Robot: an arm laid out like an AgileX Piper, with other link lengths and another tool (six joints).
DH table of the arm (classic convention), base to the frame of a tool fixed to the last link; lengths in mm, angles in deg. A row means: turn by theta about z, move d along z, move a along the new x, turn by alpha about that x. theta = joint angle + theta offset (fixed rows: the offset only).
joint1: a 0; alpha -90; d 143.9; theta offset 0
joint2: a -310.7; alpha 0; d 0; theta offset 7.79
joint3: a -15.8; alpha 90; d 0; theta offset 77.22
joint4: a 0; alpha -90; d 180.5; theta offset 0
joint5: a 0; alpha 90; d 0; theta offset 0
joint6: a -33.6; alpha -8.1; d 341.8; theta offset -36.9
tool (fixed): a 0; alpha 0; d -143.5; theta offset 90
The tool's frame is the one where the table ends.
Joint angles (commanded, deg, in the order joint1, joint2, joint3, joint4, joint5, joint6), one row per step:
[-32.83 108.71 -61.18 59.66 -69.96 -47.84]
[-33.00 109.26 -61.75 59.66 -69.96 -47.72]
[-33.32 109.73 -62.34 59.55 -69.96 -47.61]
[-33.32 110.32 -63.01 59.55 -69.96 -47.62]
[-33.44 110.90 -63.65 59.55 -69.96 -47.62]
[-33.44 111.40 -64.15 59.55 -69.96 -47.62]
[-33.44 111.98 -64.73 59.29 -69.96 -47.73]
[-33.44 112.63 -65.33 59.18 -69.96 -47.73]
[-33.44 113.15 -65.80 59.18 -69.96 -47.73]
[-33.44 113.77 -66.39 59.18 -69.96 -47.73]
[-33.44 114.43 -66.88 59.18 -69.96 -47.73]
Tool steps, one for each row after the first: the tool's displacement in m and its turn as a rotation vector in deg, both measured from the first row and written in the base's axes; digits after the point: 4 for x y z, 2 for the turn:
[0.0011 -0.0022 -0.0012 -0.01 -0.14 -0.16]
[0.0014 -0.0048 -0.0016 -0.14 -0.30 -0.39]
[0.0038 -0.0064 -0.0027 -0.18 -0.36 -0.39]
[0.0054 -0.0085 -0.0040 -0.21 -0.41 -0.51]
[0.0074 -0.0098 -0.0053 -0.21 -0.41 -0.51]
[0.0105 -0.0111 -0.0063 -0.38 -0.19 -0.35]
[0.0133 -0.0127 -0.0081 -0.42 -0.11 -0.27]
[0.0153 -0.0140 -0.0098 -0.39 -0.07 -0.27]
[0.0176 -0.0156 -0.0117 -0.37 -0.04 -0.27]
[0.0201 -0.0172 -0.0143 -0.28 0.10 -0.27]

